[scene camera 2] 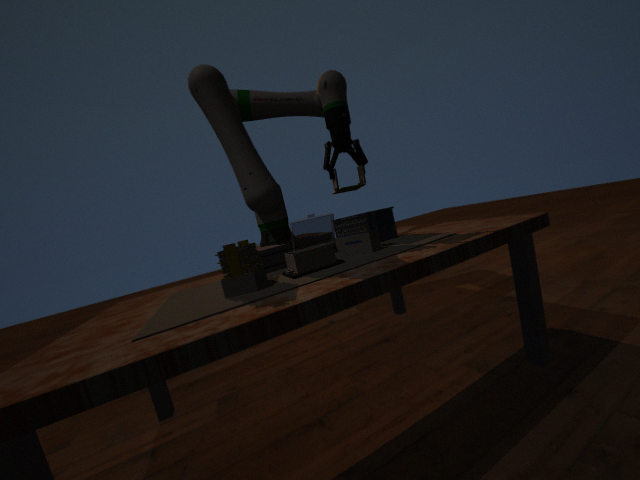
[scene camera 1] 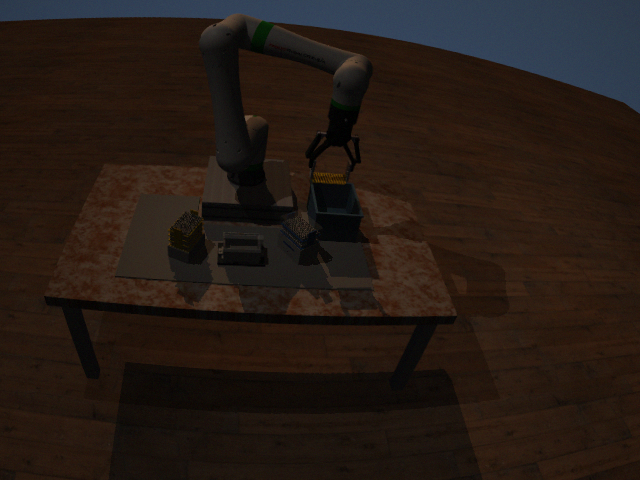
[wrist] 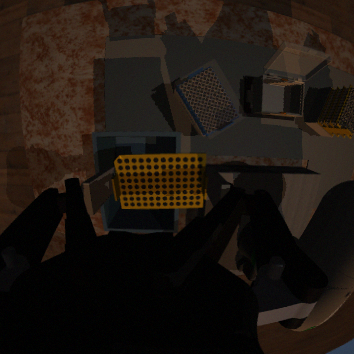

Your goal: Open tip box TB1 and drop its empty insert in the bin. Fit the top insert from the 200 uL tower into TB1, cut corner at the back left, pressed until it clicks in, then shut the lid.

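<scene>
My gripper [scene camera 1: 330, 172] [scene camera 2: 349, 180] [wrist: 159, 178] is shut on a yellow perforated insert [scene camera 1: 329, 178] [scene camera 2: 349, 189] [wrist: 161, 175], gripping its two short ends. The insert's holes are empty. It hangs roughly level above the blue-grey bin [scene camera 1: 336, 227] [scene camera 2: 383, 223] [wrist: 137, 134]; in the wrist view the bin's rim shows around much of it. Tip box TB1 [scene camera 1: 241, 254] [scene camera 2: 313, 259] [wrist: 283, 98] stands with its clear lid [scene camera 2: 313, 227] [wrist: 296, 60] raised and no insert seen inside. The yellow tower [scene camera 1: 184, 236] [scene camera 2: 238, 262] [wrist: 339, 112] of stacked, tip-filled inserts stands left of TB1 in scene camera 1.
A tower with blue inserts [scene camera 1: 299, 233] [scene camera 2: 352, 235] [wrist: 207, 100] stands between TB1 and the bin, turned at an angle. Both towers and TB1 stand on a grey mat [scene camera 1: 144, 258] [scene camera 2: 180, 312] [wrist: 135, 90]. The arm's base block [scene camera 1: 276, 180] is behind them.
</scene>
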